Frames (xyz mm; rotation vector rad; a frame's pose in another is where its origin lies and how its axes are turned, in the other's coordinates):
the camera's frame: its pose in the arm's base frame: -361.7 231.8 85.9 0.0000 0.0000 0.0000
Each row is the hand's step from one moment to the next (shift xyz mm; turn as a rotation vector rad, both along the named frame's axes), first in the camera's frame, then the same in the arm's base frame.
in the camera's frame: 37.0 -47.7 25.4 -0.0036 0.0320 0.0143
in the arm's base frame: 37.0 -47.7 25.4 -0.0036 0.0320 0.0143
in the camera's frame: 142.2 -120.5 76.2 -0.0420 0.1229 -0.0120
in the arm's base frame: 142.2 -120.5 76.2 -0.0420 0.1229 -0.0120
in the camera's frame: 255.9 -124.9 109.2 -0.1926 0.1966 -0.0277
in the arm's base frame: 255.9 -124.9 109.2 -0.1926 0.1966 -0.0277
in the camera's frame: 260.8 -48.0 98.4 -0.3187 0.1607 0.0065
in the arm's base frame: 260.8 -48.0 98.4 -0.3187 0.1607 0.0065
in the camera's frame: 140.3 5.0 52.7 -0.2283 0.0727 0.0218
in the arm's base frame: 140.3 5.0 52.7 -0.2283 0.0727 0.0218
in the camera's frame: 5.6 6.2 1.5 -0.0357 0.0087 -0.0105
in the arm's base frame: 5.6 6.2 1.5 -0.0357 0.0087 -0.0105
